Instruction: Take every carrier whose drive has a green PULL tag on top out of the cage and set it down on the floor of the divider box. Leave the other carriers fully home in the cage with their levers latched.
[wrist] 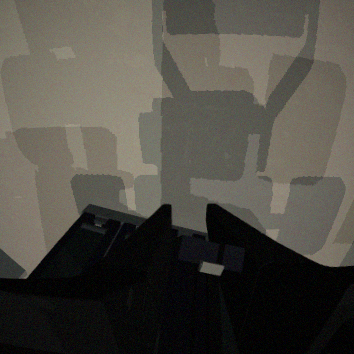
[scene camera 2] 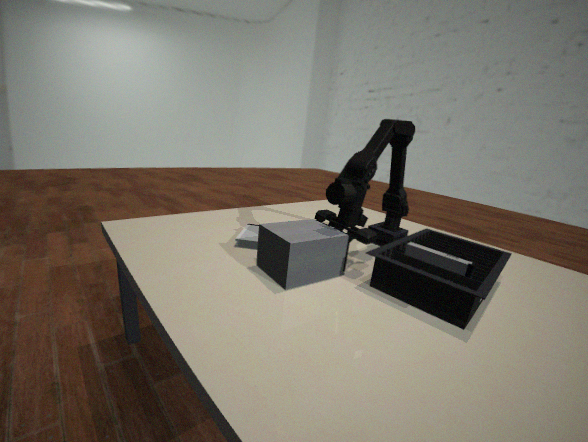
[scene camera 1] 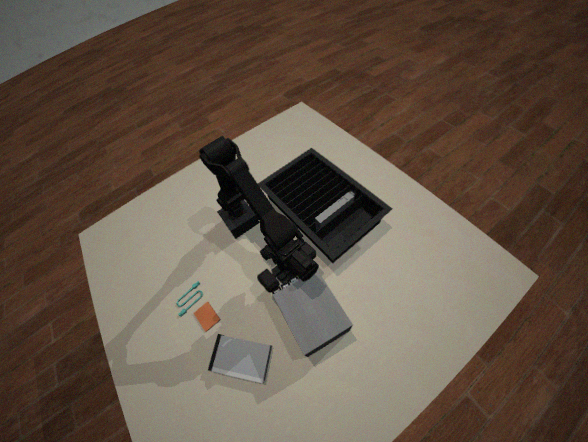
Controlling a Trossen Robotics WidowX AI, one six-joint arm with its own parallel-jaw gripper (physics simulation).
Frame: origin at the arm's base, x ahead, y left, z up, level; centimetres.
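Seen in the pictures: gripper, fingertip midpoint: (wrist: 188, 211); arm's base, origin of the base link: (scene camera 2: 391, 227) (scene camera 1: 235, 210).
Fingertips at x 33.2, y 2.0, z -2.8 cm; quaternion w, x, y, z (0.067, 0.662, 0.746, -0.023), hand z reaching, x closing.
Note:
Pixels of each thing's top centre, then the offset from my fingertips to it. "spot": a spot on its surface instead.
- grey cage, middle of its top: (scene camera 2: 305, 229) (scene camera 1: 309, 307) dy -0.9, dx +13.3, dz +8.6 cm
- dark carrier handle, surface spot: (wrist: 197, 250) spot: dy +0.2, dx -2.1, dz +4.6 cm
- small pale tag, surface spot: (wrist: 211, 268) spot: dy +0.6, dx -2.0, dz +5.0 cm
- black divider box, middle of its top: (scene camera 2: 447, 253) (scene camera 1: 320, 195) dy +25.6, dx -16.5, dz +6.0 cm
- grey carrier, middle of its top: (scene camera 2: 440, 252) (scene camera 1: 336, 205) dy +26.2, dx -8.5, dz +7.9 cm
- teal cable, middle of its top: (scene camera 1: 188, 298) dy -32.4, dx -15.6, dz -2.3 cm
- orange pad, middle of its top: (scene camera 1: 206, 316) dy -29.6, dx -6.5, dz -2.7 cm
- flat grey tablet, middle of its top: (scene camera 1: 238, 357) (scene camera 2: 257, 232) dy -25.9, dx +11.2, dz -0.6 cm
The grey cage (scene camera 1: 311, 313) (scene camera 2: 301, 252) stands on the table, and its dark front shows low in the wrist view (wrist: 63, 260). My gripper (scene camera 1: 279, 281) (scene camera 2: 340, 225) (wrist: 188, 211) is at the cage's front top edge. It is shut on a dark carrier handle (wrist: 197, 250) that sits between the fingers. A small pale tag (wrist: 211, 268) lies just below the handle; its colour is too dim to tell. The black divider box (scene camera 1: 362, 235) (scene camera 2: 419, 294) stands to the right, and one grey carrier (scene camera 1: 335, 207) (scene camera 2: 437, 259) lies on its floor.
The arm's base (scene camera 1: 237, 215) stands behind the cage, beside the divider box. A teal cable (scene camera 1: 189, 298), an orange pad (scene camera 1: 206, 316) and a flat grey tablet (scene camera 1: 240, 359) lie on the table to the left of the cage.

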